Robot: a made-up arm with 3 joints.
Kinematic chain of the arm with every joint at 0, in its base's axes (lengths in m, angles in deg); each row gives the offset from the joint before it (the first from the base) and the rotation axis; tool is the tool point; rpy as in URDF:
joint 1: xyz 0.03 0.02 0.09 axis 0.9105 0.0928 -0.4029
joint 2: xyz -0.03 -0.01 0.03 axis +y
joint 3: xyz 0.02 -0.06 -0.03 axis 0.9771 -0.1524 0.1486
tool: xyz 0 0.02 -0.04 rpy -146.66 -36.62 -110.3
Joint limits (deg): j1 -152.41..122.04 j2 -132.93..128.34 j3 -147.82..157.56
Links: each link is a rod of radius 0.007 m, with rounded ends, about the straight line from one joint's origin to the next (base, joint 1, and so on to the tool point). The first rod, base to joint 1, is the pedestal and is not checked.
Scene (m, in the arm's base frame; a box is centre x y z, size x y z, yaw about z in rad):
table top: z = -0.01
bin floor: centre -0.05 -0.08 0 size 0.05 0.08 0.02 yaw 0.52
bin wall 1: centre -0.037 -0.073 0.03 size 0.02 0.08 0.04 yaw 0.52
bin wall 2: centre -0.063 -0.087 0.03 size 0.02 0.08 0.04 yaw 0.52
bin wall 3: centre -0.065 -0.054 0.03 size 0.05 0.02 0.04 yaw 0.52
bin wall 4: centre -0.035 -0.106 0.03 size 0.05 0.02 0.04 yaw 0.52
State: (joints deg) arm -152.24 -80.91 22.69
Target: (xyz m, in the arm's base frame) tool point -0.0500 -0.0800 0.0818
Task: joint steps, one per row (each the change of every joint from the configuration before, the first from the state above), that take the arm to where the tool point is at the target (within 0.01 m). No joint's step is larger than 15 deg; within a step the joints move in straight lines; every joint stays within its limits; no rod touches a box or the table.
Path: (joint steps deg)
1: 13.85 13.06 -8.61
2: 13.84 13.05 -8.61
3: 13.85 13.06 -8.60
4: 13.84 13.05 -8.61
5: 13.85 13.06 -8.61
6: 13.84 13.06 -8.61
7: 13.85 13.05 -8.61
8: 13.84 13.06 -8.60
9: 13.85 13.05 -8.61
10: 13.85 13.06 -8.61
11: 13.84 13.05 -8.61

